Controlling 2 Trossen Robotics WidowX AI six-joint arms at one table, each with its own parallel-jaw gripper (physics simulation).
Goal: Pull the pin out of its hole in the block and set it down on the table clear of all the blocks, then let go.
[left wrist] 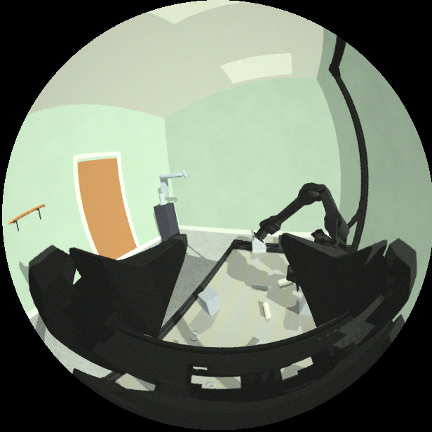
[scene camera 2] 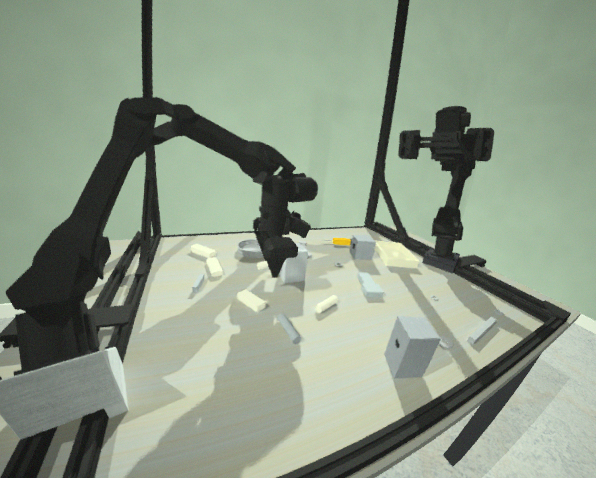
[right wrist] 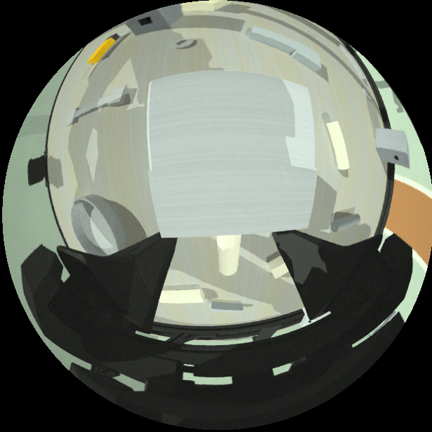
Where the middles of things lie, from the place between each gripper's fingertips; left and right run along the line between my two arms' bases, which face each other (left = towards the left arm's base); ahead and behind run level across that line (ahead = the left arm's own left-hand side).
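I start from my left hand, and the grey block (scene camera 2: 432, 339) is 130 mm ahead of it, 140 mm to the right of it and 310 mm below it. The cream tray (scene camera 2: 395, 254) is 160 mm behind my left hand and 230 mm to the left of it, as well as 340 mm below it. The grey bowl (right wrist: 97, 228) is 170 mm to the right of that same left hand, 380 mm behind it and 340 mm below it, while the pale block (right wrist: 215, 116) is 140 mm to the right of my left hand, 200 mm behind it and 310 mm below it.
My right hand is 2 cm short of the pale block, 6 cm to the right of it and 1 cm below it. The grey block is 34 cm ahead of my right hand, 6 cm to the left of it and 1 cm above it. Counted from my right hand as well, the cream tray is 6 cm ahead, 44 cm to the left and 2 cm below, and the grey bowl is 3 cm to the left, 17 cm behind and 2 cm below.
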